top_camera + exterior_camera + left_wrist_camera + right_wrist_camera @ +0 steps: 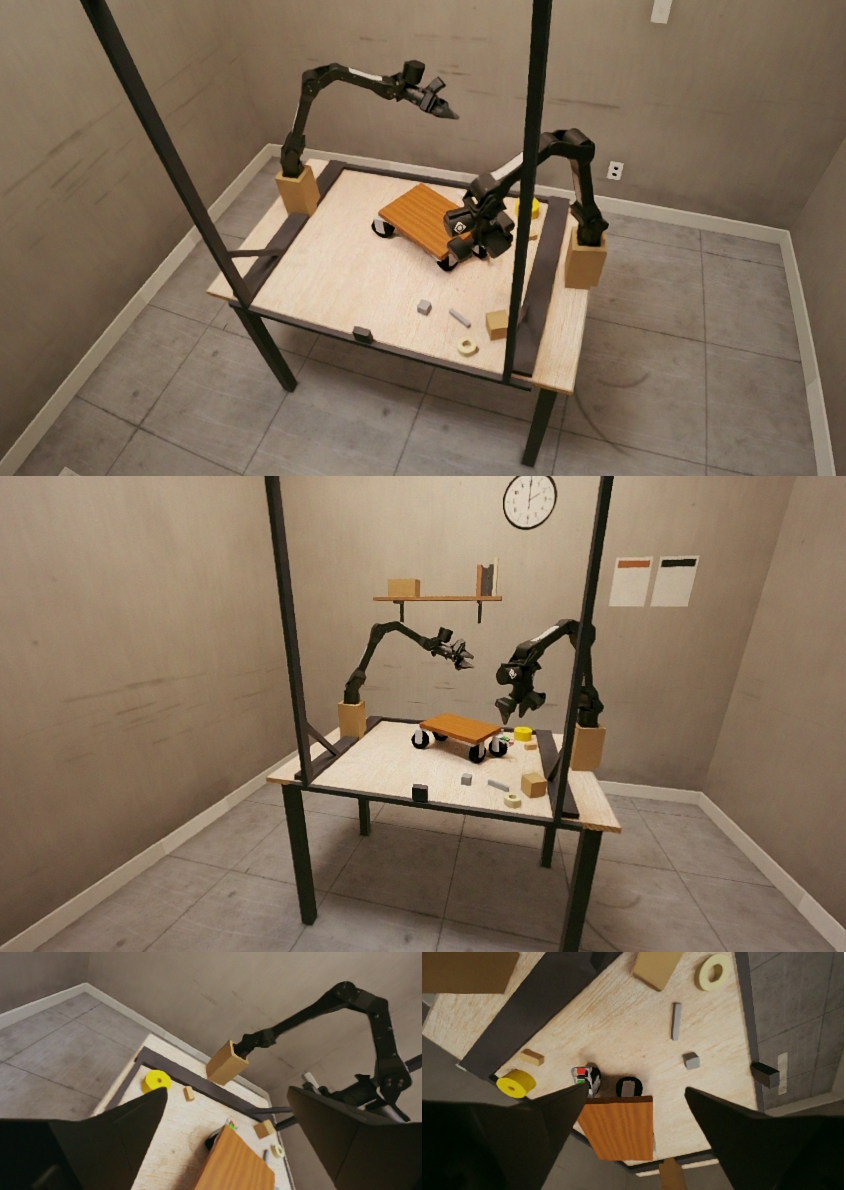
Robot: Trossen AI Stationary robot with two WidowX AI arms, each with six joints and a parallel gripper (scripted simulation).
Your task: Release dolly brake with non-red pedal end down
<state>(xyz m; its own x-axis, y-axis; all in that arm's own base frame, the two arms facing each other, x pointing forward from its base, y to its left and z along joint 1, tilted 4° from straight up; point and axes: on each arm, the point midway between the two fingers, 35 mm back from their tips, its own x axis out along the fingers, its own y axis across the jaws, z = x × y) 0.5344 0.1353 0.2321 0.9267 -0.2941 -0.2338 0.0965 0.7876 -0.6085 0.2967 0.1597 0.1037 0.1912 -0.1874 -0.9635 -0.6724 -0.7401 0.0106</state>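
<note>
Right now the brake pedal is 170 mm ahead of my right hand, 20 mm to the left of it and 180 mm below it. From my right hand the other things lie so: tan cube 80 mm behind, 80 mm to the right, 230 mm below; then grey cube 80 mm behind, 150 mm to the left, 250 mm below; then grey bar 80 mm behind, 30 mm to the left, 250 mm below.
</note>
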